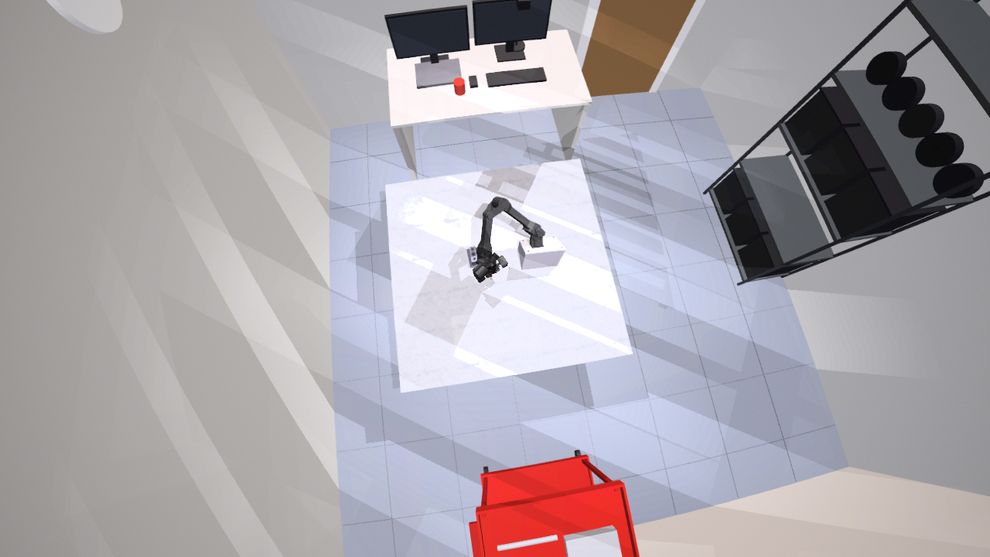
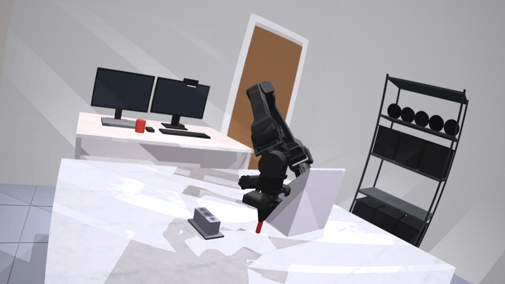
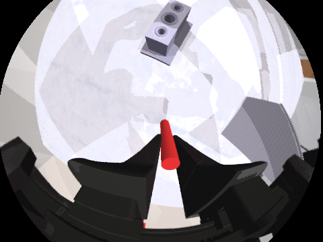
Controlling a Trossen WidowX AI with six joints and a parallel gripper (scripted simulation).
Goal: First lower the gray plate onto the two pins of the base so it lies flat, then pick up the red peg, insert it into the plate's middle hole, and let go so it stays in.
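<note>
Now: the gray plate 80 mm ahead of my gripper tip, 150 mm to the right of it and 70 mm below it. Also, from my gripper tip: red peg right at my gripper tip.
</note>
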